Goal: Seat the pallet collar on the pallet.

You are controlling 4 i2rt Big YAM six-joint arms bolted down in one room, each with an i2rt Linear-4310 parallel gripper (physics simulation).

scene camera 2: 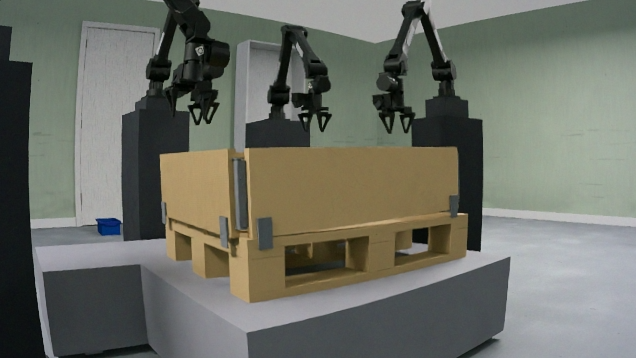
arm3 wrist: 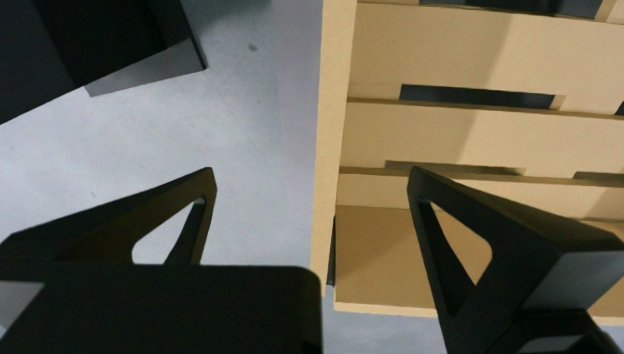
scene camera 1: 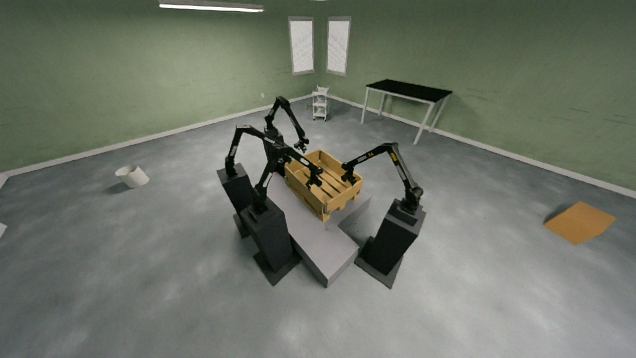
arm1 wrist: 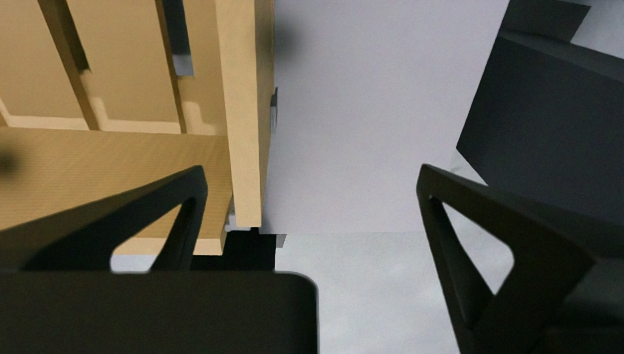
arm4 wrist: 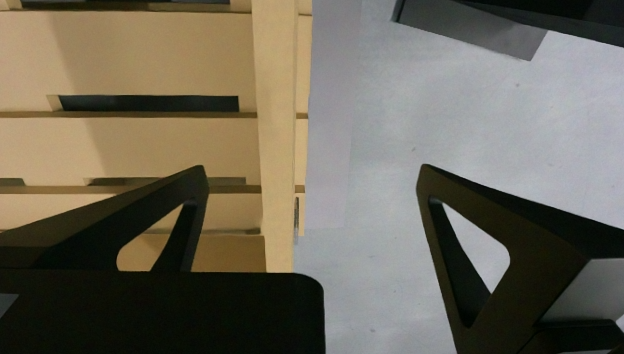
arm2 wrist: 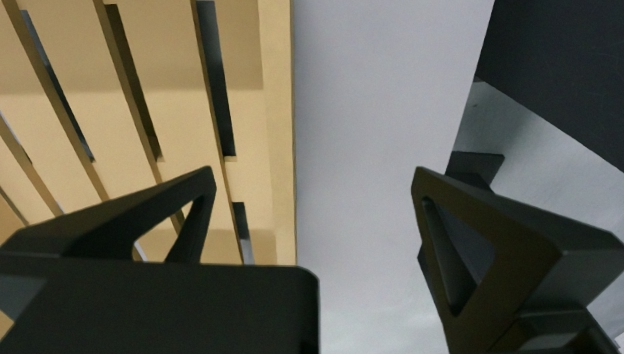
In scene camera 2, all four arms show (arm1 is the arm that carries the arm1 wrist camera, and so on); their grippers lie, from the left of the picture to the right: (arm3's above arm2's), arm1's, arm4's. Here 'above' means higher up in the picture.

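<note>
The tan pallet collar (arm1 wrist: 245, 110) (arm2 wrist: 280, 115) (arm3 wrist: 327, 150) (arm4 wrist: 276, 125) (scene camera 1: 310, 199) (scene camera 2: 350, 187) lies on the slatted pallet (arm1 wrist: 125, 60) (arm2 wrist: 135, 117) (arm3 wrist: 415, 132) (arm4 wrist: 165, 142) (scene camera 2: 265, 272). In scene camera 2 grey clips overlap the pallet's sides, and a strip of deck shows below the long wall. In the arm4 wrist view deck sticks out beyond the wall. Full seating cannot be told. Arm1's gripper (arm1 wrist: 312, 167) (scene camera 2: 314, 130), arm2's (arm2 wrist: 313, 169) (scene camera 2: 203, 122), arm3's (arm3 wrist: 311, 169) and arm4's (arm4 wrist: 312, 166) (scene camera 2: 398, 132) are open above the walls. Arm3's partly overlaps arm2's in scene camera 2.
The pallet stands on a grey platform (scene camera 1: 325, 247) (scene camera 2: 360, 312). Dark pedestals (scene camera 1: 395, 240) (scene camera 2: 450, 175) surround it. In scene camera 1 a black-topped table (scene camera 1: 410, 90) and a white cart (scene camera 1: 320, 104) stand behind; an orange block (scene camera 1: 580, 222) lies right.
</note>
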